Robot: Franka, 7 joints.
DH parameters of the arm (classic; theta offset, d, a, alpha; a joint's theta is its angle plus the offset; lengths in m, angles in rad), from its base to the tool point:
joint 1: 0 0.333 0 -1.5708
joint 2: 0 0 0 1.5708
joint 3: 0 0.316 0.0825 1.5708
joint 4: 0 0 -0.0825 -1.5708
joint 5: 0 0.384 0 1.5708
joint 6: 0 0 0.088 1.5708
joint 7: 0 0.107 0 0
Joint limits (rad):
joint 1: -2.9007..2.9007
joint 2: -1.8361..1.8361
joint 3: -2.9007..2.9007
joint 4: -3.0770..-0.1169
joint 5: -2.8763..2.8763
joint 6: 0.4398..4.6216
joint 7: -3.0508..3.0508
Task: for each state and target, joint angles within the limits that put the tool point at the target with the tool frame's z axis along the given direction. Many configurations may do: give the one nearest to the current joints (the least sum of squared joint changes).
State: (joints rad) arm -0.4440 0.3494 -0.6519 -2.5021 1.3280 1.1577 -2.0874
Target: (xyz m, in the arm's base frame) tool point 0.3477 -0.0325 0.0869 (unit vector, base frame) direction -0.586 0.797 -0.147
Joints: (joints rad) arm 0.0737 0.6427 -0.3300 -2.3025 0.7648 1.4232 -2.0874
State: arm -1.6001 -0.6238 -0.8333 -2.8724 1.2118 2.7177 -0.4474
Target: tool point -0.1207 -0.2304 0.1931 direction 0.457 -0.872 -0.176
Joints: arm -1.0277 -0.7187 -1.5161 -3.0301 1.5808 2.4734 -0.4474
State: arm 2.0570 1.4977 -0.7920 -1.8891 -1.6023 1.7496 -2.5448
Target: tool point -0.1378 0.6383 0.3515 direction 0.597 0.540 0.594
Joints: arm 2.7379 0.7958 -0.9839 -1.8458 -1.8117 1.7584 -2.5448
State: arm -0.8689 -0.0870 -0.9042 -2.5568 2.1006 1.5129 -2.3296
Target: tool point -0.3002 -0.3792 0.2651 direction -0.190 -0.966 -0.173
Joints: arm -1.1196 0.2017 -1.1566 -2.4952 2.5117 2.1311 -2.3296
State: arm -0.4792 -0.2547 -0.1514 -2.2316 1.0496 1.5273 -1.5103
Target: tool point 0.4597 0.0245 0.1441 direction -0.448 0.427 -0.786
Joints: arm -0.0039 0.4056 0.0071 -2.2933 0.5217 2.1172 -1.5103
